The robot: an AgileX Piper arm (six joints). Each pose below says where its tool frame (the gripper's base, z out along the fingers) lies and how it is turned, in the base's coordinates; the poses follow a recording.
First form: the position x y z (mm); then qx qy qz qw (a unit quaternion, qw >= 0).
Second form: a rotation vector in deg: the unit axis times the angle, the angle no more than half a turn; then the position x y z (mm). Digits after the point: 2 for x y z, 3 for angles.
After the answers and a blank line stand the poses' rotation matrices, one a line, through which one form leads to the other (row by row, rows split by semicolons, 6 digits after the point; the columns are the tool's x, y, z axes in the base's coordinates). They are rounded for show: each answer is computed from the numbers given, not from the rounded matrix.
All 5 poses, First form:
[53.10 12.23 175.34 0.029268 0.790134 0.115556 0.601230]
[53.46 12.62 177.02 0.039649 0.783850 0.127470 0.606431]
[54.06 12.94 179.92 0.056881 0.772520 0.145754 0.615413]
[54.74 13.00 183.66 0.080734 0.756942 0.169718 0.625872]
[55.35 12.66 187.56 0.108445 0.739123 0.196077 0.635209]
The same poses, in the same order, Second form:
[3.886 104.897 15.341 53.10 12.23 175.34]
[5.253 103.841 16.887 53.46 12.62 177.02]
[7.508 101.966 19.238 54.06 12.94 179.92]
[10.611 99.487 22.306 54.74 13.00 183.66]
[14.200 96.780 25.674 55.35 12.66 187.56]

-0.275331 -0.092700 0.956870; 0.185203 0.971580 0.147416; -0.943341 0.217803 -0.250338
-0.261339 -0.092446 0.960810; 0.216761 0.964359 0.151746; -0.940594 0.247923 -0.231986
-0.236063 -0.091514 0.967419; 0.267281 0.951041 0.155185; -0.934256 0.295206 -0.200045
-0.203532 -0.090222 0.974902; 0.334666 0.929356 0.155875; -0.920094 0.357992 -0.158959
-0.169498 -0.088791 0.981523; 0.409408 0.899587 0.152080; -0.896468 0.427621 -0.116126

